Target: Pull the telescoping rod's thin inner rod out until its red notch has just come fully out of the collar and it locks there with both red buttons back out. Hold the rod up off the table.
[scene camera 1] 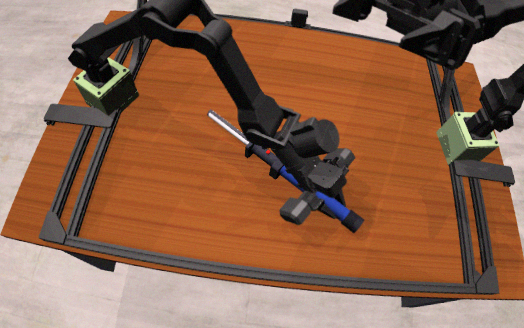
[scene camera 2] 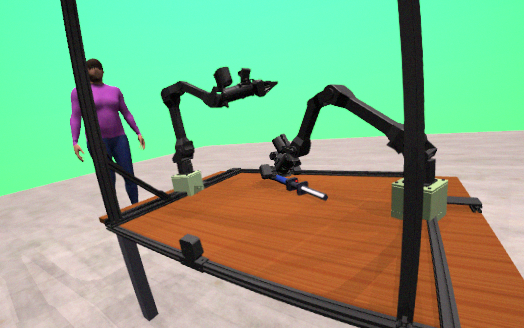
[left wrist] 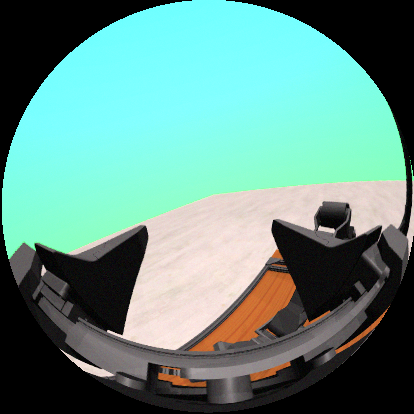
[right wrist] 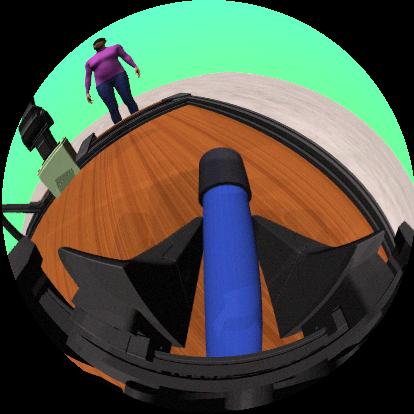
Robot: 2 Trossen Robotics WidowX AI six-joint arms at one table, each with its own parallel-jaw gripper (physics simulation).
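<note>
The telescoping rod slants across the middle in scene camera 1. Its blue outer tube (scene camera 1: 338,207) (scene camera 2: 281,179) (right wrist: 232,270) ends in a black cap (scene camera 1: 353,223) (right wrist: 221,167). The silver inner rod (scene camera 1: 227,127) (scene camera 2: 314,192) sticks out of the dark flanged collar (scene camera 1: 260,151) (scene camera 2: 301,187). One red button (scene camera 1: 268,151) (scene camera 2: 296,180) shows; the other is hidden. I cannot make out a red notch. My right gripper (scene camera 1: 333,202) (right wrist: 227,222) is shut on the blue tube, holding the rod above the table. My left gripper (scene camera 1: 372,25) (scene camera 2: 274,86) (left wrist: 210,229) is open and empty, high up and away from the rod.
The wooden table (scene camera 1: 175,200) (scene camera 2: 240,240) has a black metal frame (scene camera 1: 270,267) (scene camera 2: 295,300) along its edges. Upright black posts (scene camera 2: 412,150) stand in scene camera 2. A small black box (scene camera 1: 299,18) (scene camera 2: 191,247) sits on one frame rail. A person (scene camera 2: 107,110) (right wrist: 107,65) stands beyond the table.
</note>
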